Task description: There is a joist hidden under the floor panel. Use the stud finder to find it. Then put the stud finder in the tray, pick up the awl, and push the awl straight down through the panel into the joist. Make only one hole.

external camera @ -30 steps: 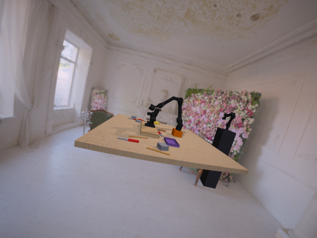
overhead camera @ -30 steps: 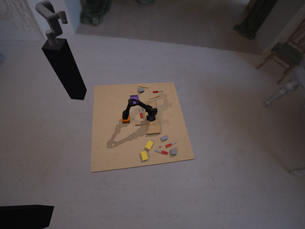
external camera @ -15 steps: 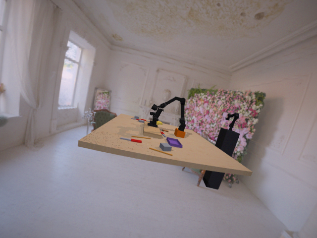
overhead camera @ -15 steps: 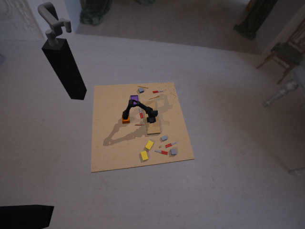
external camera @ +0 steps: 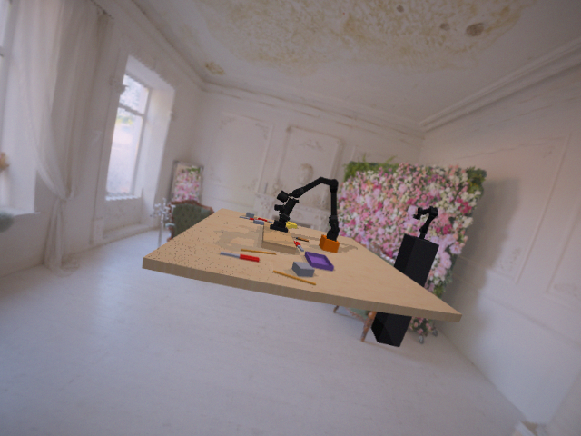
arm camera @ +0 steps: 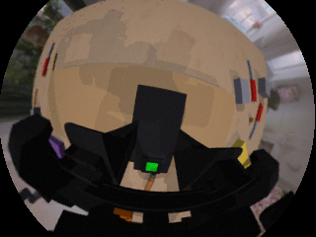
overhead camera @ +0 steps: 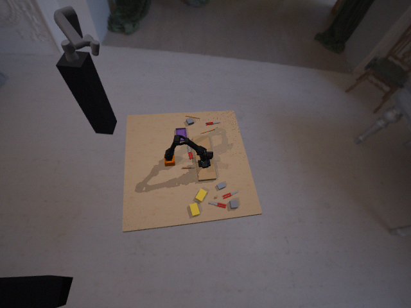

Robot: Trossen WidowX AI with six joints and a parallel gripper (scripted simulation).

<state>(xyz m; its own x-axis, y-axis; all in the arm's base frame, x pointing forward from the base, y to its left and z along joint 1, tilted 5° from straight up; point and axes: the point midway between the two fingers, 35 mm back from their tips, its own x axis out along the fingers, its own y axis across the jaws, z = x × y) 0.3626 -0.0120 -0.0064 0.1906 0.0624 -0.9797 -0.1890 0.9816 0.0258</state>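
The purple tray lies 350 mm to the left of my gripper tip, 280 mm behind it and 50 mm below it. From my gripper tip the other things lie so: stud finder (20 mm behind, 20 mm above); then awl (160 mm behind, 60 mm below, 50 mm to the right).
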